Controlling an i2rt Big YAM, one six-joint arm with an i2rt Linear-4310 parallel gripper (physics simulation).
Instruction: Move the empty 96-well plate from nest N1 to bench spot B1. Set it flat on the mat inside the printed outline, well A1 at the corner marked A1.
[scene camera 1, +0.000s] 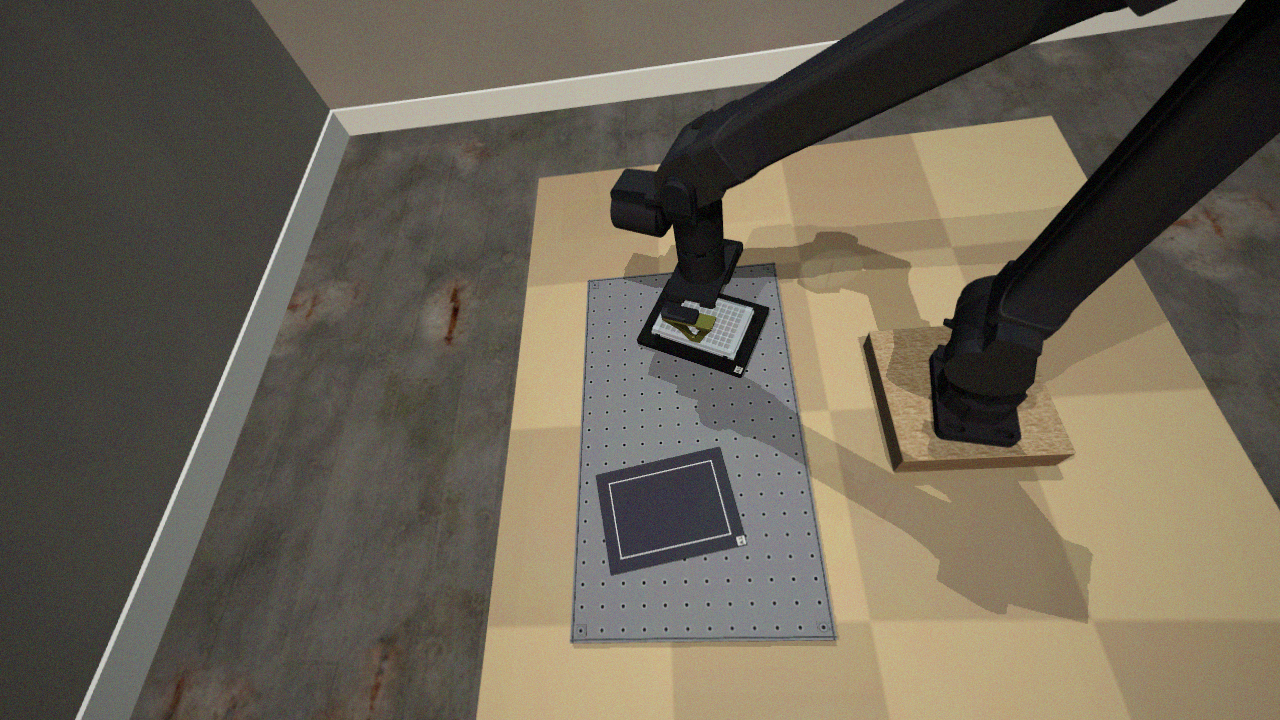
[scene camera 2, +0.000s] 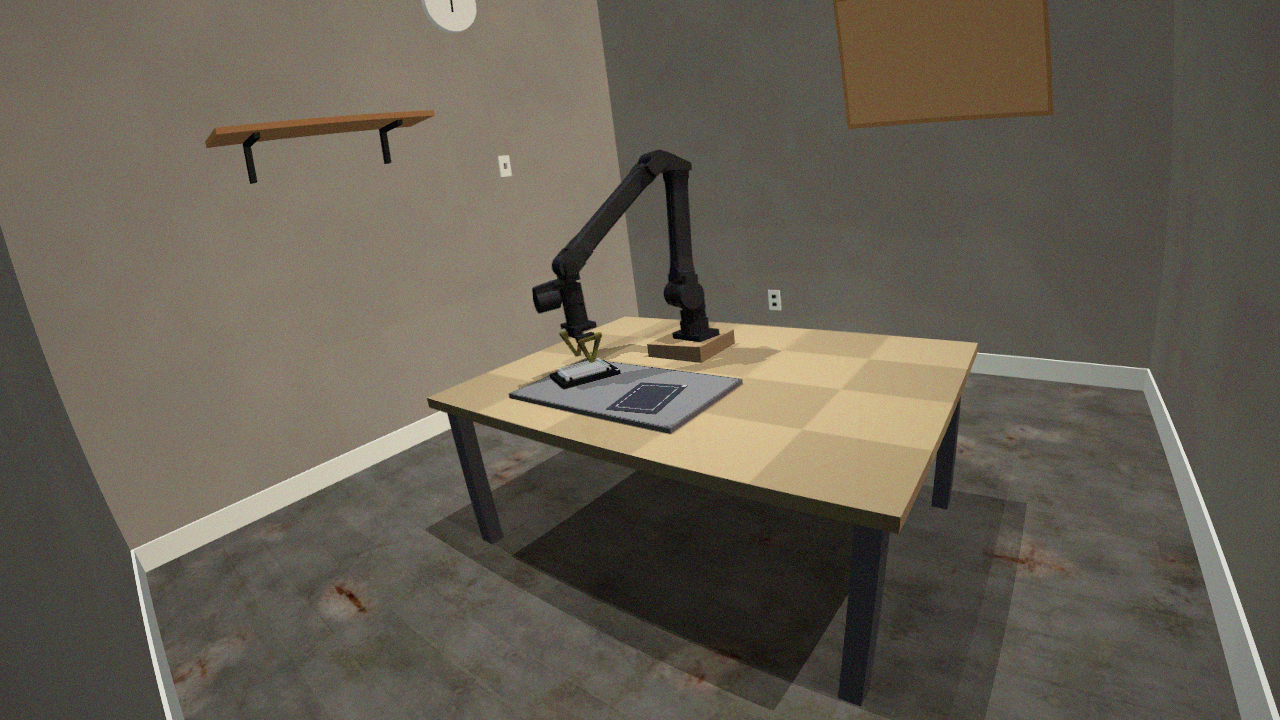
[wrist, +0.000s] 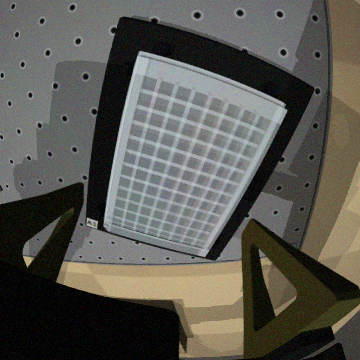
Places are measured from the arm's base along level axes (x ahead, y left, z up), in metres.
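Pixels of known places: gripper, between the fingertips: (scene camera 1: 706, 313) (scene camera 2: 585, 359) (wrist: 166, 211); arm's base, origin of its link: (scene camera 1: 969, 398) (scene camera 2: 696, 336).
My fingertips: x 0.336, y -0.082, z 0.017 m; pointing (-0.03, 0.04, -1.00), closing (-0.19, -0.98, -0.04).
Ahead of a thing's pixels: the offset from my fingertips to its top centre. "*": to the spot under its first point. Level surfaces: height alone.
The clear 96-well plate @[dx +0.007, dy -0.005, dz -0.020 m] (scene camera 1: 732, 325) (scene camera 2: 583, 369) (wrist: 185, 165) sits in the black nest N1 @[dx +0.007, dy -0.005, dz -0.025 m] (scene camera 1: 689, 356) (scene camera 2: 587, 381) (wrist: 114, 100), with the nest's A1 label @[* dx -0.052, dy +0.066, dz -0.034 m] (scene camera 1: 738, 369) (wrist: 92, 223) at one corner. My gripper (scene camera 1: 702, 324) (scene camera 2: 586, 358) (wrist: 166, 211) is open and empty above the plate. In the wrist view its fingers stand wide apart, one on each side of the plate's near end. The dark B1 mat @[dz -0.045 m] (scene camera 1: 671, 510) (scene camera 2: 648, 398) lies apart from the nest; its white outline @[* dx -0.002, dy +0.312, dz -0.045 m] (scene camera 1: 675, 546) holds no plate. Its corner label @[* dx -0.080, dy +0.292, dz -0.045 m] (scene camera 1: 741, 540) is at the lower right in scene camera 1.
The nest and mat lie on a grey perforated board (scene camera 1: 689, 613) (scene camera 2: 707, 388) (wrist: 60, 30) on the wooden table @[dz -0.059 m] (scene camera 1: 984, 662) (scene camera 2: 859, 438). The arm stands on a wooden block (scene camera 1: 913, 429) (scene camera 2: 675, 351) beside the board. The arm's shadow crosses the board between nest and mat.
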